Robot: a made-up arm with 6 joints.
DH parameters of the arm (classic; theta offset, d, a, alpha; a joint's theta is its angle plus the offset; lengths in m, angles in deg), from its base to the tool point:
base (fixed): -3.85 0 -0.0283 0
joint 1: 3.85 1.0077 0.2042 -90
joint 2: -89.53 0 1.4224 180
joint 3: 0.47 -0.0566 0.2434 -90
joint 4: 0 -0.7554 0.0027 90
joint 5: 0 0.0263 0.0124 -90
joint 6: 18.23 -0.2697 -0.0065 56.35
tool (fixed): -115.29 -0.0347 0 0
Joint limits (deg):
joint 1: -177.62..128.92
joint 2: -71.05..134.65
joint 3: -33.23..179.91
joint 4: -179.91..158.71
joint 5: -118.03..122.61
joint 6: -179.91..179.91
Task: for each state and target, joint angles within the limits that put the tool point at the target. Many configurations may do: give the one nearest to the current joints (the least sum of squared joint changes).
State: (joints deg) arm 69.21 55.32 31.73 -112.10 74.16 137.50
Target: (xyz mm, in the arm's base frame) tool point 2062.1 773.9 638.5
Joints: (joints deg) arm 25.10 80.54 29.72 -109.15 70.76 137.13
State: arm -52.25 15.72 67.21 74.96 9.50 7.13
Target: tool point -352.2 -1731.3 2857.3
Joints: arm -102.11 27.37 47.72 74.67 -1.18 7.61
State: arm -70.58 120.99 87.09 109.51 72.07 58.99
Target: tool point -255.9 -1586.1 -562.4
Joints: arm -108.76 130.95 59.99 128.76 105.56 56.87
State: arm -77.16 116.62 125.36 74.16 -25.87 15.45
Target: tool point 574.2 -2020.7 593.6
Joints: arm -70.92 132.35 152.93 76.73 -30.29 16.09
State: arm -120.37 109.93 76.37 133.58 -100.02 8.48
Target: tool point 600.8 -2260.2 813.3
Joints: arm -71.45 105.04 84.58 137.20 -108.70 9.41
